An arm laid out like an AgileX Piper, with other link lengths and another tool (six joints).
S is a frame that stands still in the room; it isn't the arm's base.
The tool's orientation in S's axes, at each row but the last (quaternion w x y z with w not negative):
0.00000, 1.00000, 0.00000, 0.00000
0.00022, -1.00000, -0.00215, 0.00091
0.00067, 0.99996, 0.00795, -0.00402
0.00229, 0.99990, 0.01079, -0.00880
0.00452, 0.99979, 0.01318, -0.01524
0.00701, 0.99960, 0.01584, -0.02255
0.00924, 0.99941, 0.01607, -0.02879
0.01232, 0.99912, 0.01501, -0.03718
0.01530, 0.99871, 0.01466, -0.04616
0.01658, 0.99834, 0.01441, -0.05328
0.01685, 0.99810, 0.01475, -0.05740
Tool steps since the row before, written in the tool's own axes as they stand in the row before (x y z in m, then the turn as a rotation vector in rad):
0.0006, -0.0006, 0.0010, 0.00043, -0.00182, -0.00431
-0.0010, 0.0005, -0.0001, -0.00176, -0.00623, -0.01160
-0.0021, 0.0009, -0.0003, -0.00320, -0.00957, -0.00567
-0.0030, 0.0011, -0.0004, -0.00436, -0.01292, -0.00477
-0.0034, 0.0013, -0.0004, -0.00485, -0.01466, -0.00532
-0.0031, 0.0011, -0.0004, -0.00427, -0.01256, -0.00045
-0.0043, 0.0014, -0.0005, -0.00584, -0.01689, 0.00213
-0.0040, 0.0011, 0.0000, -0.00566, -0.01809, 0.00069
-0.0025, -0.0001, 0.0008, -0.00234, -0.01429, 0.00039
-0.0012, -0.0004, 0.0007, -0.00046, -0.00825, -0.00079
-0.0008, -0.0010, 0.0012, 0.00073, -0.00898, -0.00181
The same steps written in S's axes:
0.0006, 0.0006, -0.0010, 0.00043, 0.00182, 0.00431
-0.0010, -0.0005, 0.0001, -0.00177, 0.00622, 0.01161
-0.0021, -0.0009, 0.0003, -0.00331, 0.00953, 0.00568
-0.0030, -0.0012, 0.0005, -0.00455, 0.01285, 0.00479
-0.0034, -0.0014, 0.0005, -0.00507, 0.01458, 0.00534
-0.0030, -0.0012, 0.0006, -0.00465, 0.01243, 0.00048
-0.0042, -0.0015, 0.0008, -0.00650, 0.01665, -0.00208
-0.0040, -0.0012, 0.0003, -0.00625, 0.01789, -0.00069
-0.0026, 0.0000, -0.0006, -0.00280, 0.01420, -0.00059
-0.0013, 0.0003, -0.0006, -0.00063, 0.00826, 0.00057
-0.0010, 0.0009, -0.0011, 0.00065, 0.00906, 0.00143

